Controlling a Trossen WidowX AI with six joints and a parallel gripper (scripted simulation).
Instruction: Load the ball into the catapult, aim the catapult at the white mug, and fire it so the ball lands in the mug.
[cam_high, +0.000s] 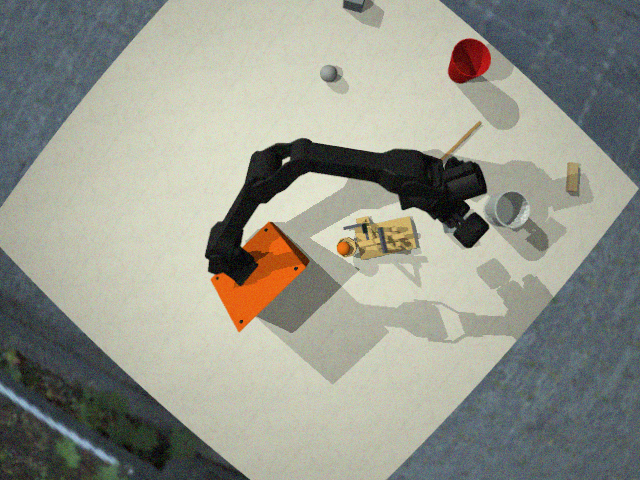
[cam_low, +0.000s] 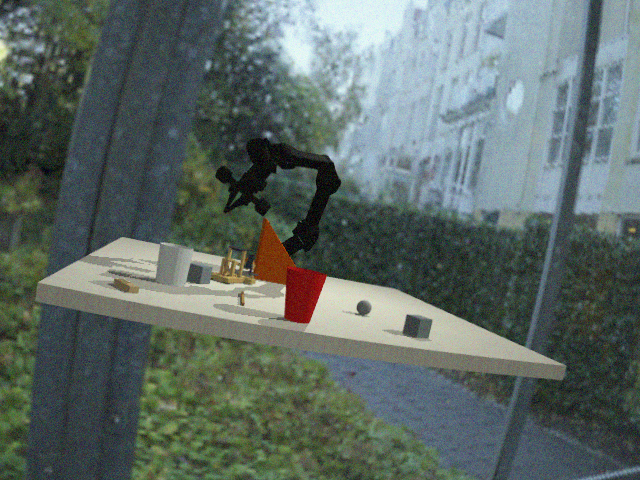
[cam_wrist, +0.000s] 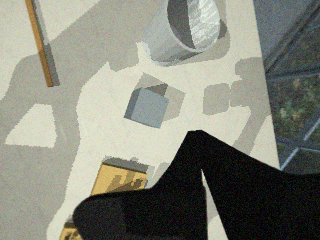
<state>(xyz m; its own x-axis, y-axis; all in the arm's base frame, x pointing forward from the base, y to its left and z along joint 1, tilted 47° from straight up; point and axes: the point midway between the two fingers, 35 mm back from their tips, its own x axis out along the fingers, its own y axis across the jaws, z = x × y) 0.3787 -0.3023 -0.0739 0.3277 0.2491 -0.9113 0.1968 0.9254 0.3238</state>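
The orange ball lies 220 mm behind my gripper tip, 130 mm to the left of it and 150 mm below it. Round my gripper tip: wooden catapult: 160 mm behind, 110 mm to the left, 160 mm below; then white mug: 110 mm ahead, 120 mm to the right, 180 mm below; then thin wooden stick: 170 mm ahead, 80 mm to the left, 210 mm below.
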